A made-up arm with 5 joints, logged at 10 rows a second.
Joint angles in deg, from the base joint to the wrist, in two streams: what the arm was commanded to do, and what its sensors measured. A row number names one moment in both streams.
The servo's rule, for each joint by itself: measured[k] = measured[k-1] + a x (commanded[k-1-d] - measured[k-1]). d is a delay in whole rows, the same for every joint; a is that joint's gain. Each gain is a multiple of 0.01, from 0.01 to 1. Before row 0 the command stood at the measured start. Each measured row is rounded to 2 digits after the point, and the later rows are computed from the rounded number. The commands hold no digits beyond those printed.
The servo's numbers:
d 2
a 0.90 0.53 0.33 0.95 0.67
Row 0, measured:
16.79 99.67 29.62 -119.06 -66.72
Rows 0 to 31, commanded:
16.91 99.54 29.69 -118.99 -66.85
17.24 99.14 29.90 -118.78 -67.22
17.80 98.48 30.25 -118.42 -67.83
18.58 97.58 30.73 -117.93 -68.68
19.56 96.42 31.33 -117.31 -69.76
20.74 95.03 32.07 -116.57 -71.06
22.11 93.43 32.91 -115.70 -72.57
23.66 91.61 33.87 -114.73 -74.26
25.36 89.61 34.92 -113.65 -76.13
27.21 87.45 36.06 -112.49 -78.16
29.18 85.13 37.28 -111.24 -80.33
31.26 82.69 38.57 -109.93 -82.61
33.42 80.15 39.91 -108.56 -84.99
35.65 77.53 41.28 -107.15 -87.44
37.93 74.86 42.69 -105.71 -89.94
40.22 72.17 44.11 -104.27 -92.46
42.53 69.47 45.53 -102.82 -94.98
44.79 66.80 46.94 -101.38 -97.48
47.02 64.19 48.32 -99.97 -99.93
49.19 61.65 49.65 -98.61 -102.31
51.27 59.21 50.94 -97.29 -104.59
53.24 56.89 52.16 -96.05 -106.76
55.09 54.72 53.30 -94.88 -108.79
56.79 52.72 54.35 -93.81 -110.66
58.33 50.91 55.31 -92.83 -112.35
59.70 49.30 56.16 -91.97 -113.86
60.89 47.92 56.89 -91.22 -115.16
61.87 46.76 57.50 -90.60 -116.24
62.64 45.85 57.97 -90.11 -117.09
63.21 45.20 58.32 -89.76 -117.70
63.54 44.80 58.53 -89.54 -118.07
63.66 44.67 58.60 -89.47 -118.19
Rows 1 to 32, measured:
16.79 99.67 29.62 -119.06 -66.72
16.79 99.67 29.62 -119.06 -66.72
16.90 99.60 29.64 -118.99 -66.81
17.21 99.36 29.73 -118.79 -67.08
17.74 98.89 29.90 -118.44 -67.58
18.50 98.20 30.17 -117.96 -68.32
19.45 97.26 30.55 -117.34 -69.28
20.61 96.08 31.05 -116.61 -70.47
21.96 94.68 31.66 -115.75 -71.88
23.49 93.05 32.39 -114.78 -73.47
25.17 91.23 33.22 -113.71 -75.25
27.01 89.23 34.16 -112.55 -77.20
28.96 87.06 35.19 -111.31 -79.30
31.03 84.74 36.31 -110.00 -81.52
33.18 82.31 37.50 -108.63 -83.84
35.40 79.78 38.75 -107.22 -86.25
37.68 77.17 40.05 -105.79 -88.72
39.97 74.52 41.39 -104.35 -91.23
42.27 71.84 42.76 -102.90 -93.74
44.54 69.17 44.14 -101.46 -96.25
46.77 66.53 45.52 -100.04 -98.72
48.95 63.94 46.88 -98.68 -101.13
51.04 61.43 48.22 -97.36 -103.45
53.02 59.02 49.52 -96.12 -105.67
54.88 56.74 50.77 -94.94 -107.76
56.60 54.61 51.95 -93.87 -109.70
58.16 52.65 53.06 -92.88 -111.48
59.55 50.87 54.08 -92.02 -113.07
60.76 49.31 55.01 -91.26 -114.47
61.76 47.96 55.83 -90.63 -115.66
62.55 46.84 56.54 -90.14 -116.62
63.14 45.97 57.13 -89.78 -117.34

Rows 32 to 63, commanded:
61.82 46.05 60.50 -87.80 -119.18
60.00 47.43 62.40 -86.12 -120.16
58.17 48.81 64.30 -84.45 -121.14
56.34 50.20 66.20 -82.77 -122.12
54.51 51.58 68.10 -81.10 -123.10
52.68 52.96 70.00 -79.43 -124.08
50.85 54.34 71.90 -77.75 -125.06
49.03 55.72 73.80 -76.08 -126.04
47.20 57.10 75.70 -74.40 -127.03
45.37 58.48 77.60 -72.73 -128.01
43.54 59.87 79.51 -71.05 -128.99
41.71 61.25 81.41 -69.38 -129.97
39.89 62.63 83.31 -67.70 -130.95
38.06 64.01 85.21 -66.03 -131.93
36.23 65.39 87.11 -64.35 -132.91
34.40 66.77 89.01 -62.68 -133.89
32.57 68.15 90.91 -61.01 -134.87
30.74 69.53 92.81 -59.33 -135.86
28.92 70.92 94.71 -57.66 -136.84
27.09 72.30 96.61 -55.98 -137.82
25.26 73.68 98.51 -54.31 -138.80
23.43 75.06 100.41 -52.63 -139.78
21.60 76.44 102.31 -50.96 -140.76
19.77 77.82 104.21 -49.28 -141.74
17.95 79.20 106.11 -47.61 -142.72
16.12 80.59 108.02 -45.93 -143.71
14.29 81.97 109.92 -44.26 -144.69
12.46 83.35 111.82 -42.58 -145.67
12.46 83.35 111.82 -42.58 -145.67
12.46 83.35 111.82 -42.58 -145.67
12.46 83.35 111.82 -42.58 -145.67
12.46 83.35 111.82 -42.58 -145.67
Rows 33 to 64, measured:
63.50 45.35 57.59 -89.55 -117.83
63.64 44.99 57.92 -89.47 -118.07
62.00 45.55 58.77 -87.88 -118.81
60.20 46.55 59.97 -86.21 -119.71
58.37 47.75 61.40 -84.54 -120.67
56.54 49.05 62.98 -82.86 -121.64
54.71 50.39 64.67 -81.19 -122.62
52.88 51.75 66.43 -79.52 -123.60
51.05 53.12 68.24 -77.84 -124.58
49.23 54.50 70.07 -76.17 -125.56
47.40 55.88 71.93 -74.49 -126.54
45.57 57.26 73.80 -72.82 -127.52
43.74 58.64 75.68 -71.14 -128.50
41.91 60.02 77.57 -69.47 -129.48
40.09 61.40 79.46 -67.79 -130.46
38.26 62.78 81.36 -66.12 -131.44
36.43 64.16 83.26 -64.44 -132.42
34.60 65.54 85.16 -62.77 -133.40
32.77 66.92 87.06 -61.10 -134.38
30.94 68.30 88.96 -59.42 -135.37
29.12 69.69 90.86 -57.75 -136.35
27.29 71.07 92.76 -56.07 -137.33
25.46 72.45 94.66 -54.40 -138.31
23.63 73.83 96.56 -52.72 -139.29
21.80 75.21 98.46 -51.05 -140.27
19.97 76.59 100.36 -49.37 -141.25
18.15 77.97 102.26 -47.70 -142.23
16.32 79.36 104.16 -46.02 -143.22
14.49 80.74 106.06 -44.35 -144.20
12.66 82.12 107.96 -42.67 -145.18
12.48 82.77 109.23 -42.58 -145.51
12.46 83.08 110.08 -42.58 -145.62

